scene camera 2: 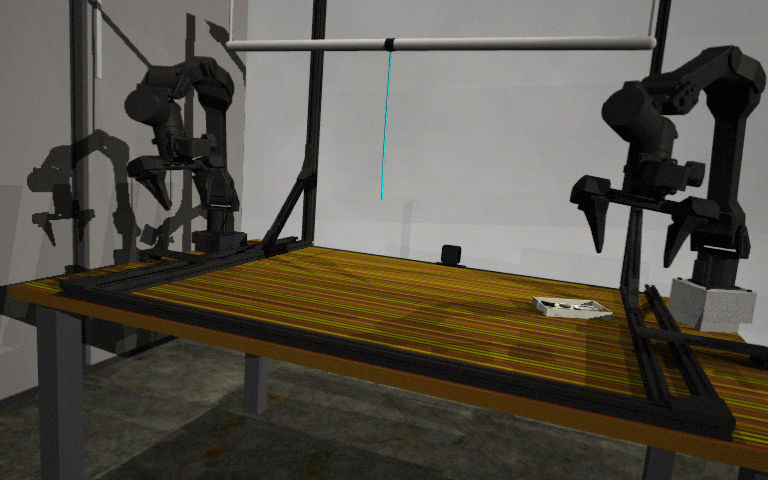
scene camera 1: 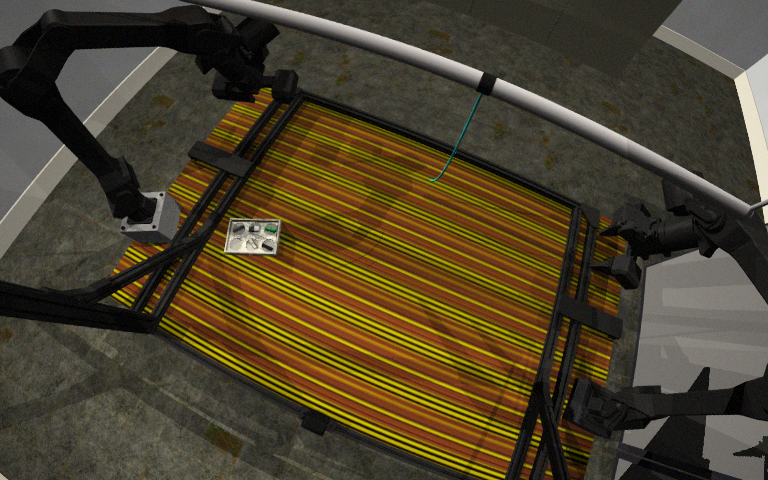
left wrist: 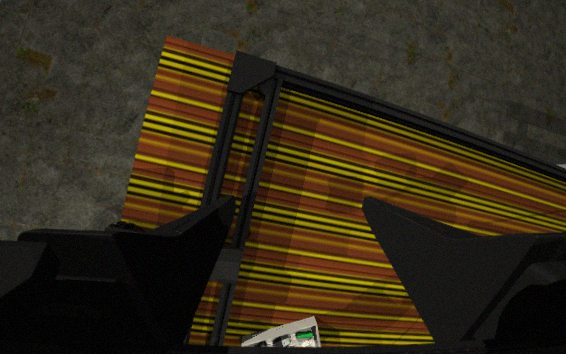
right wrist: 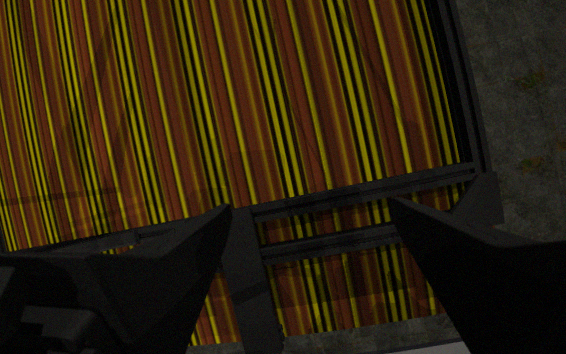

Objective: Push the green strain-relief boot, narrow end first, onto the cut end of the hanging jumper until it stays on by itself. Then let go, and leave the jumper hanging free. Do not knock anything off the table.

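Places are measured from the left arm's base along level axes (x ahead, y left, z up), in metres.
Pixels of known places: left gripper, fingertip midpoint: (scene camera 2: 632,260) (scene camera 1: 271,101) (left wrist: 299,202); right gripper, fingertip midpoint: (scene camera 2: 188,208) (scene camera 1: 595,250) (right wrist: 309,208); left arm's base, origin of the base link: (scene camera 2: 713,285) (scene camera 1: 142,211); right arm's base, origin of the base link: (scene camera 2: 219,232) (scene camera 1: 599,409).
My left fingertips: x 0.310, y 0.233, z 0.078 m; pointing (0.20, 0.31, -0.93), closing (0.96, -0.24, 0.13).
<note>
For each thing: its middle in the pictures, then the offset to it from my left fingertips. "*": a spot on its surface instead. Level surfaces: height alone.
- green boot, body centre: (left wrist: 304,334) (scene camera 1: 270,229) 0.260 m right, 0.014 m back, 0.148 m down
- small white tray, body centre: (scene camera 2: 570,308) (left wrist: 283,352) (scene camera 1: 253,236) 0.277 m right, 0.055 m back, 0.148 m down
- teal jumper, surface spot: (scene camera 1: 466,128) * 0.288 m right, 0.334 m ahead, 0.241 m up
- white overhead bar, surface spot: (scene camera 1: 362,38) * 0.230 m right, 0.202 m ahead, 0.322 m up
- striped table, its level: 0.155 m down
The green boot (scene camera 1: 270,229) (left wrist: 305,335) lies in the back right compartment, as scene camera 1 shows it, of a small white tray (scene camera 1: 227,237) (scene camera 2: 566,314) (left wrist: 285,327). I cannot tell which way its narrow end points. The teal jumper (scene camera 1: 466,129) (scene camera 2: 386,124) hangs from a black clamp on the overhead bar, its lower end free above the table. My left gripper (scene camera 1: 254,93) (scene camera 2: 634,258) (left wrist: 299,202) is open and empty, high beyond the tray near the table's far left corner in scene camera 1. My right gripper (scene camera 1: 598,249) (scene camera 2: 185,204) (right wrist: 309,208) is open and empty, above the right-hand rails, away from tray and jumper.
The white overhead bar (scene camera 1: 362,38) (scene camera 2: 509,43) runs above the table's far edge in scene camera 1. Dark frame rails (scene camera 1: 557,283) (left wrist: 260,165) line the striped table (scene camera 1: 362,316) (scene camera 2: 362,316). Dark posts rise in scene camera 2. Grey, white and black pieces share the tray.
</note>
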